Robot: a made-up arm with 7 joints. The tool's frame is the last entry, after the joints. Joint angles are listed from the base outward.
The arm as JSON. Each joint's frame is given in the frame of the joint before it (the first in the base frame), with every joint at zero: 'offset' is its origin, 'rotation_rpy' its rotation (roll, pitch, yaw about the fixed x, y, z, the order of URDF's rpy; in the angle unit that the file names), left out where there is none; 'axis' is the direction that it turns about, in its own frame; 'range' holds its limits. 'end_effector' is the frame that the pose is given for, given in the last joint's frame.
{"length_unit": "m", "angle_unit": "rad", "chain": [
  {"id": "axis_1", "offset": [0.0, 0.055, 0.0], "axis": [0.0, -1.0, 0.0], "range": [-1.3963, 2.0]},
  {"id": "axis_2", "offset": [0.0, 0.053, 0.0], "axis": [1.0, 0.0, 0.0], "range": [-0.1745, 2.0]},
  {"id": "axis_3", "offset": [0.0, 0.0, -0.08], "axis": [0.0, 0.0, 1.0], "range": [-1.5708, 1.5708]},
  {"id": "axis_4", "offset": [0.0, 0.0, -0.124], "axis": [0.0, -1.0, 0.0], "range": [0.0, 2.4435]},
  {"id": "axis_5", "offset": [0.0, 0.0, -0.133], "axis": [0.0, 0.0, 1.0], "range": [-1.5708, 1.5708]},
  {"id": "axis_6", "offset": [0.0, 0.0, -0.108], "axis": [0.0, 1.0, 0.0], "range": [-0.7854, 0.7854]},
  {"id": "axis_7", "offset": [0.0, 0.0, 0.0], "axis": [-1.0, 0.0, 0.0], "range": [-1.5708, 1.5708]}
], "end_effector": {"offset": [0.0, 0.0, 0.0]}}
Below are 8 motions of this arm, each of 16 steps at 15 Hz.
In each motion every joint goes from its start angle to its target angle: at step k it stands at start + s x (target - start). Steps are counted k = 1, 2, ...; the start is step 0. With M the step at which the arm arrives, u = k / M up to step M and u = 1 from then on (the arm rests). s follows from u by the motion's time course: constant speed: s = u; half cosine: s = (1 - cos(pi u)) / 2; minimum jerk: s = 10 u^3 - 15 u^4 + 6 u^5.
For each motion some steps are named. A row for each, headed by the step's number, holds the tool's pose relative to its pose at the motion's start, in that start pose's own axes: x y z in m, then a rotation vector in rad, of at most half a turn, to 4 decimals.
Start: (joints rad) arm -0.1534 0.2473 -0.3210 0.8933 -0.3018 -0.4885 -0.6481
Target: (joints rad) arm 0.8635 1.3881 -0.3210 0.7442 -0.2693 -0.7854 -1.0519
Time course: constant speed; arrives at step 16
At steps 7, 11, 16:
7: 0.0445 0.2149 -0.1365 0.5014 -0.4583 -0.3304
11: 0.1077 0.3540 -0.1459 0.8373 -0.6853 -0.4952
16: 0.1869 0.5062 -0.0674 1.2950 -0.9158 -0.6853

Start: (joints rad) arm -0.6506 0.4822 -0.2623 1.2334 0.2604 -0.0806 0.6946
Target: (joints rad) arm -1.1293 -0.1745 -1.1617 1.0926 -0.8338 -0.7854 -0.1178
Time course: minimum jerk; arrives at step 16
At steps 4, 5, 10, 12, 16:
4: -0.0207 -0.0398 -0.0210 -0.0483 0.0303 -0.0560
5: -0.0332 -0.0714 -0.0341 -0.0907 0.0345 -0.0993
10: -0.0434 -0.3138 -0.0703 -0.4376 -0.3663 -0.3012
12: -0.0186 -0.3834 -0.0645 -0.5267 -0.6128 -0.2876
16: 0.0017 -0.4212 -0.0582 -0.5711 -0.7770 -0.2592

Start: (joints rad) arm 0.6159 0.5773 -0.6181 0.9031 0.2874 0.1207 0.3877
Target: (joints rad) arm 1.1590 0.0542 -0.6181 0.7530 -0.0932 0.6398 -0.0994
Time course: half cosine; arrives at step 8
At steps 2, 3, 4, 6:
2: 0.0325 -0.0040 -0.0133 0.0702 0.0007 -0.0132
3: 0.0710 -0.0095 -0.0247 0.1503 0.0002 -0.0332
4: 0.1190 -0.0175 -0.0331 0.2495 -0.0031 -0.0636
6: 0.2113 -0.0389 -0.0332 0.4510 -0.0200 -0.1354

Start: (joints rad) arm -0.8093 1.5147 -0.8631 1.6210 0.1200 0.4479 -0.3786
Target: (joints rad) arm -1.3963 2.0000 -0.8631 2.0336 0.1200 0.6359 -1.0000
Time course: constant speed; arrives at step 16
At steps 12, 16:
12: -0.0141 -0.0254 0.0758 0.1229 -0.1222 -0.3992
16: -0.0141 -0.0285 0.1014 0.1499 -0.2260 -0.5095

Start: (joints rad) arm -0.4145 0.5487 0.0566 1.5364 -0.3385 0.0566 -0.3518
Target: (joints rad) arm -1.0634 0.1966 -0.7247 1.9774 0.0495 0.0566 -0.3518
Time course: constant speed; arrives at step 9
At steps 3, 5, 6, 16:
3: 0.0321 -0.0713 0.0882 -0.3679 0.0307 0.2579
5: 0.0635 -0.0956 0.1527 -0.5902 0.0944 0.4691
6: 0.0822 -0.1004 0.1838 -0.6917 0.1385 0.5850
16: 0.1463 -0.0883 0.2610 -0.9478 0.3147 0.9683

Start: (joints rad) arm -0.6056 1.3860 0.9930 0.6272 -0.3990 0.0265 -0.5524
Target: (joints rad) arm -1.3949 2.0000 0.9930 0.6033 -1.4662 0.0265 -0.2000
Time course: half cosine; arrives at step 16
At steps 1, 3, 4, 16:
1: 0.0013 0.0008 -0.0011 -0.0021 -0.0132 -0.0140
3: 0.0121 0.0068 -0.0088 -0.0176 -0.1150 -0.1231
4: 0.0222 0.0110 -0.0145 -0.0292 -0.1983 -0.2146
16: 0.2149 -0.0121 0.0132 0.0984 -1.2043 -1.4557

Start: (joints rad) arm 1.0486 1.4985 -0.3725 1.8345 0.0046 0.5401 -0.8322
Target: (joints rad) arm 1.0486 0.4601 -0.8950 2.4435 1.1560 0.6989 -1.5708
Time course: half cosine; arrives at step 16
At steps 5, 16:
5: 0.0541 -0.0173 0.0477 -0.1590 0.1827 0.3808
16: 0.1953 0.1026 0.1456 -1.1231 0.6601 1.3251

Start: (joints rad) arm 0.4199 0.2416 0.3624 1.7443 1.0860 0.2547 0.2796
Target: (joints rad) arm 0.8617 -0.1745 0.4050 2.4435 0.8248 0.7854 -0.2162
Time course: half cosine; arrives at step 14
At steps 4, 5, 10, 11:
4: 0.0143 -0.0382 -0.0135 -0.0470 -0.0297 -0.0044
5: 0.0225 -0.0574 -0.0170 -0.0666 -0.0485 -0.0115
10: 0.0693 -0.1537 0.0032 -0.1120 -0.2081 -0.0778
11: 0.0752 -0.1656 0.0113 -0.1085 -0.2400 -0.0869

